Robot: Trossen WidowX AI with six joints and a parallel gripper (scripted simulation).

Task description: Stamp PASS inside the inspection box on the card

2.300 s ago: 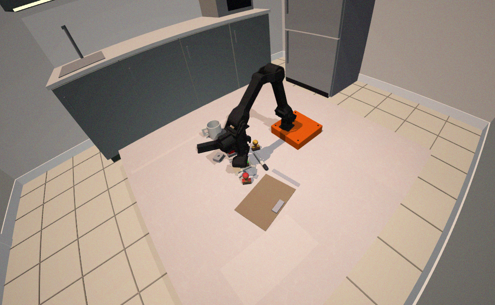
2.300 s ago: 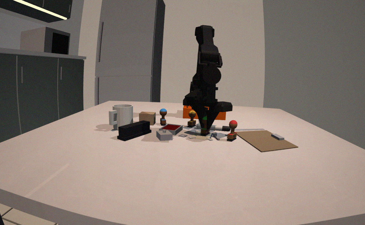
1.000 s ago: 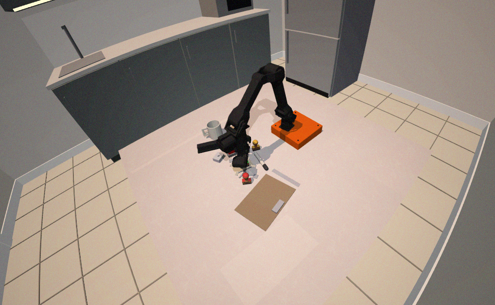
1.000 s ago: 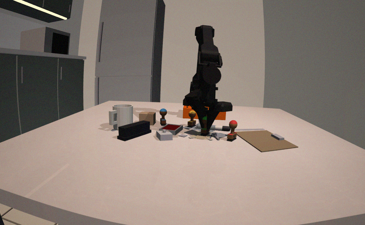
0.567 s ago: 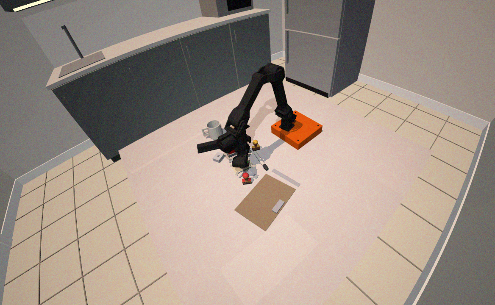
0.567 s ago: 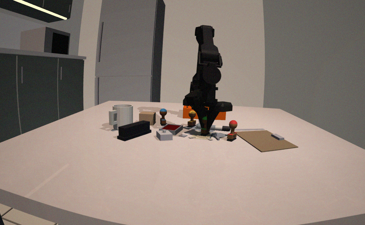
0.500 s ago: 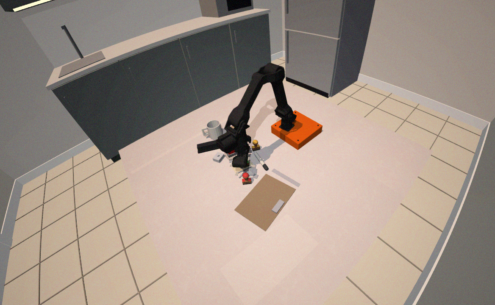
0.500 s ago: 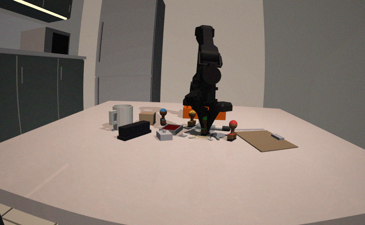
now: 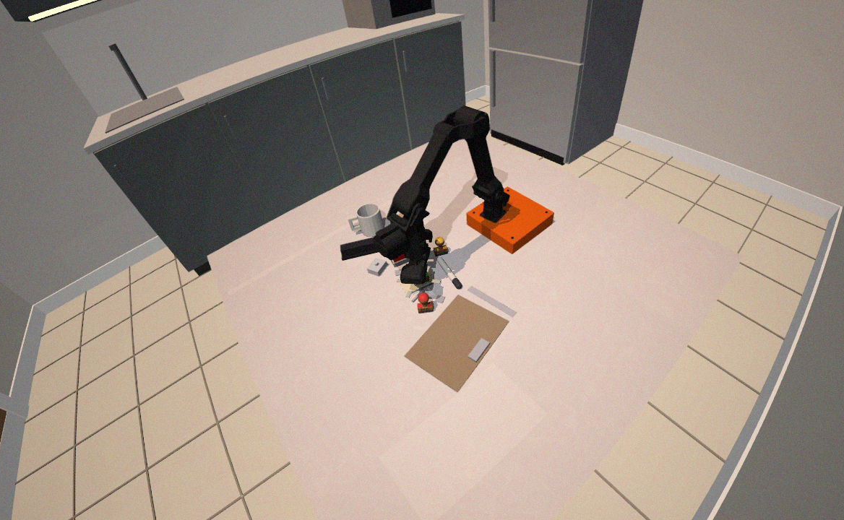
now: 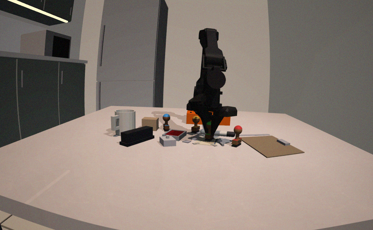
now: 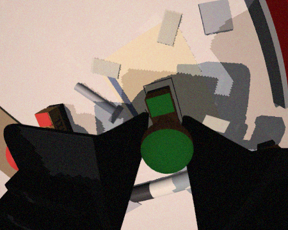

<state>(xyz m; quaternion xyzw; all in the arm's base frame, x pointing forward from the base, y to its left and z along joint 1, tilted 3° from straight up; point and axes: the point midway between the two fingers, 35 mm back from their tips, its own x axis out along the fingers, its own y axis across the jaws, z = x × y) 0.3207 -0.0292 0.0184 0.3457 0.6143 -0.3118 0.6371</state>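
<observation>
The cream card is 1 cm ahead of my gripper tip, 1 cm to the right of it and 2 cm below it. From my gripper tip the other things lie so: green-knobbed stamp: right at my gripper tip; red stamp: 7 cm ahead, 8 cm to the left; marker: 6 cm behind, 6 cm to the left, 1 cm below.
</observation>
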